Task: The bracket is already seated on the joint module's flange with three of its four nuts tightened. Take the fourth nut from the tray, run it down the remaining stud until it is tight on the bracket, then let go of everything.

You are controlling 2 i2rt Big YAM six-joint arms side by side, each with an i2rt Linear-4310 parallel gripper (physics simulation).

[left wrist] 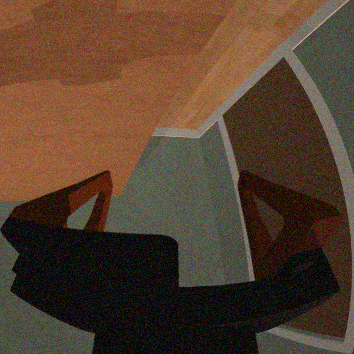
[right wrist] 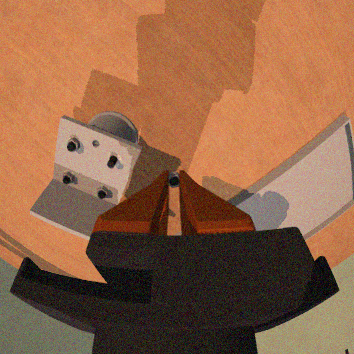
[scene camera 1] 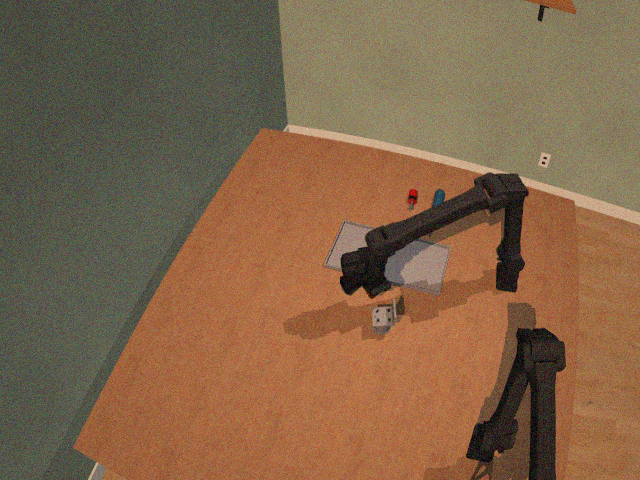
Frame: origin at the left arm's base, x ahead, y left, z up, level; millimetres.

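Seen in the pictures: left gripper, between the fingertips: (left wrist: 174, 177); right gripper, between the fingertips: (right wrist: 173, 177) (scene camera 1: 371, 297); left arm's base, origin of its link: (scene camera 1: 482, 443); right arm's base, origin of its link: (scene camera 1: 506, 278).
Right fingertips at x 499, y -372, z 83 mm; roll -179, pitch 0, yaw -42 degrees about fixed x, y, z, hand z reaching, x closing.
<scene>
Offsets run from my right fingertips to a thing's top centre. Level surfaces: height alone.
The pale bracket (scene camera 1: 383, 315) (right wrist: 90, 161) sits on the grey round joint module @(dy +47, dx -54, dz -9 mm) (scene camera 1: 381, 331) (right wrist: 118, 125), with dark studs through its plate. The stud @(dy +37, dx -31, dz -9 mm) (right wrist: 113, 161) at the plate's right looks bare and long; nuts on the others are small and hard to tell apart. My right gripper (right wrist: 173, 177) is shut on a small dark nut @(dy -1, dx -1, dz +4 mm) (right wrist: 173, 180) at its fingertips, above the table between bracket and tray; its fingertips are hidden in the scene view. The tray @(dy -237, dx +0, dz -67 mm) (scene camera 1: 436, 268) (right wrist: 320, 172) lies beside the bracket. My left gripper (scene camera 1: 481, 469) (left wrist: 174, 177) is open and empty, far from the bracket.
A red-handled tool @(dy -532, dx -10, dz -49 mm) (scene camera 1: 413, 196) and a blue tool @(dy -503, dx -115, dz -42 mm) (scene camera 1: 438, 197) lie behind the tray on the wooden table @(dz -83 mm) (scene camera 1: 232, 248). The right arm (scene camera 1: 439, 219) reaches over the tray and casts shadows around the bracket. The left arm (scene camera 1: 542, 408) stands at the lower right.
</scene>
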